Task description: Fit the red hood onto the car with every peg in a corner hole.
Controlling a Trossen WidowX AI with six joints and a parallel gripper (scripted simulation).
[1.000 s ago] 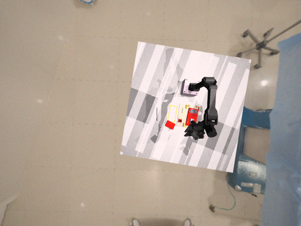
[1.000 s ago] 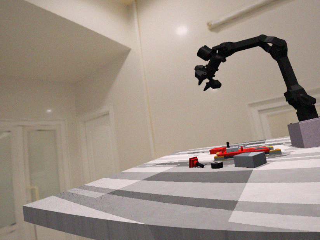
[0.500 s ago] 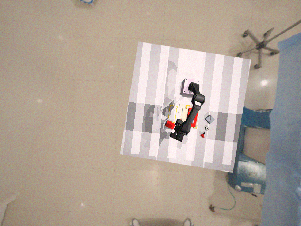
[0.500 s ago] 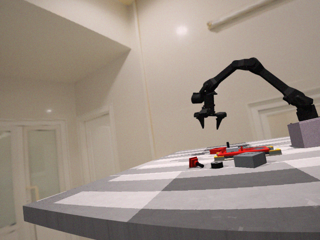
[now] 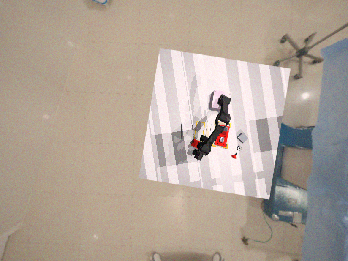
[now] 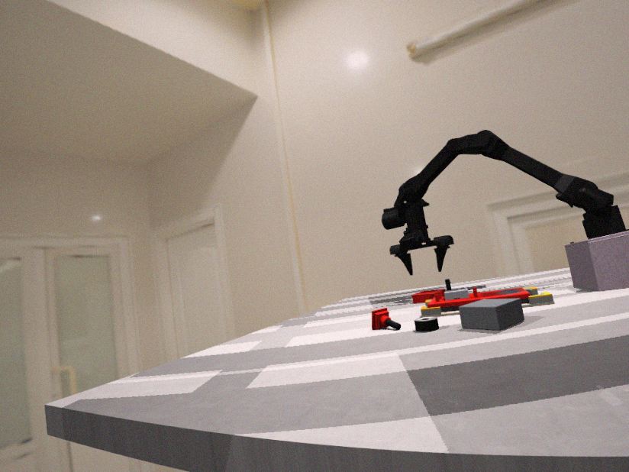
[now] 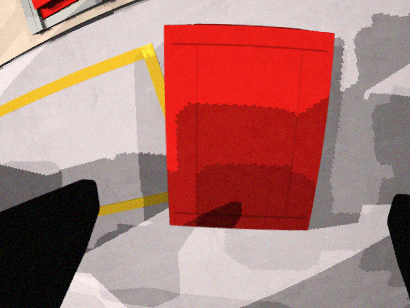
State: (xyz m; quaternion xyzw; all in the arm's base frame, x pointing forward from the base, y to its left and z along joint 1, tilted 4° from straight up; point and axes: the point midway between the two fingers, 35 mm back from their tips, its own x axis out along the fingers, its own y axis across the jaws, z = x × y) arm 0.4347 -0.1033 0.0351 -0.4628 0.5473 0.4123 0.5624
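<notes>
My gripper tip is 70 mm above the red hood. The rest, counted from my gripper tip: thin grey bar: 170 mm to the right, 80 mm below, 80 mm behind; then black wheel: 410 mm to the left, 70 mm below, 60 mm behind; then grey engine block: 220 mm to the left, 100 mm behind, 60 mm below.
</notes>
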